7 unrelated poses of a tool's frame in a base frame.
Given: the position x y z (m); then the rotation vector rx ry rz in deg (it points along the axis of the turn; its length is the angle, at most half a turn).
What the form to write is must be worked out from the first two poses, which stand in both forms.
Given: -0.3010, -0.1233, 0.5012, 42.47, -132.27, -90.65
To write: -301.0, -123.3, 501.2, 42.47, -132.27, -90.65
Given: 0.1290, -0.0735, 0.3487, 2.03, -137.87, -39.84
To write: 129.0, -73.5, 348.7, 2.03, -137.87, -39.84
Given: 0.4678, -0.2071, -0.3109, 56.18, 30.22, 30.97
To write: 467.8, -207.1, -310.9, 56.18, 30.22, 30.97
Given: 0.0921, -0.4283, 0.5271, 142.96, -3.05, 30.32
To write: 92.1, -428.3, 527.1, 142.96, -3.05, 30.32
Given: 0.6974, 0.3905, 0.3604, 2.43, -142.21, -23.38
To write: 697.4, 390.5, 360.4, 2.43, -142.21, -23.38
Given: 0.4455, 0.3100, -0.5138, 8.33, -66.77, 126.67
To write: 445.5, 310.0, -513.8, 8.33, -66.77, 126.67
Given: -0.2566, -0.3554, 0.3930, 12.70, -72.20, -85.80
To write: -256.6, -355.4, 393.0, 12.70, -72.20, -85.80
